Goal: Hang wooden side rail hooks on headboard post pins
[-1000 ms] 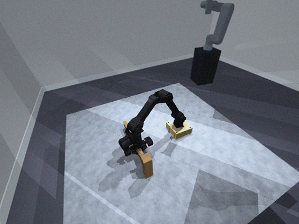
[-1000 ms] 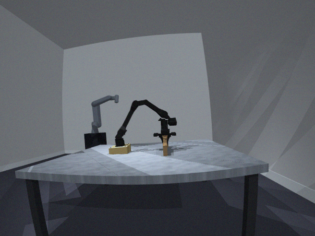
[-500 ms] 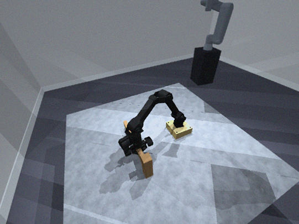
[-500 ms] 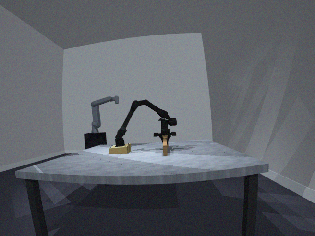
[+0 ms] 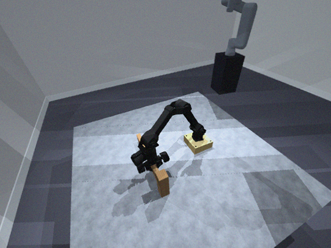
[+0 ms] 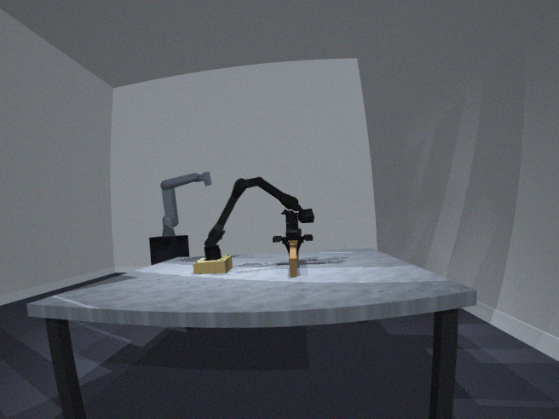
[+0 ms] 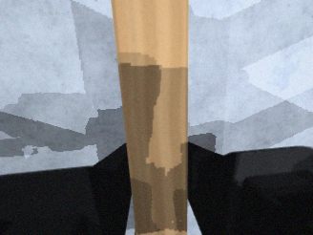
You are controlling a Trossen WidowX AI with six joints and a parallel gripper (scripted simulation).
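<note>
Now: the headboard post 12 cm to the left of my gripper tip, 4 cm above it and 2 cm behind it.
</note>
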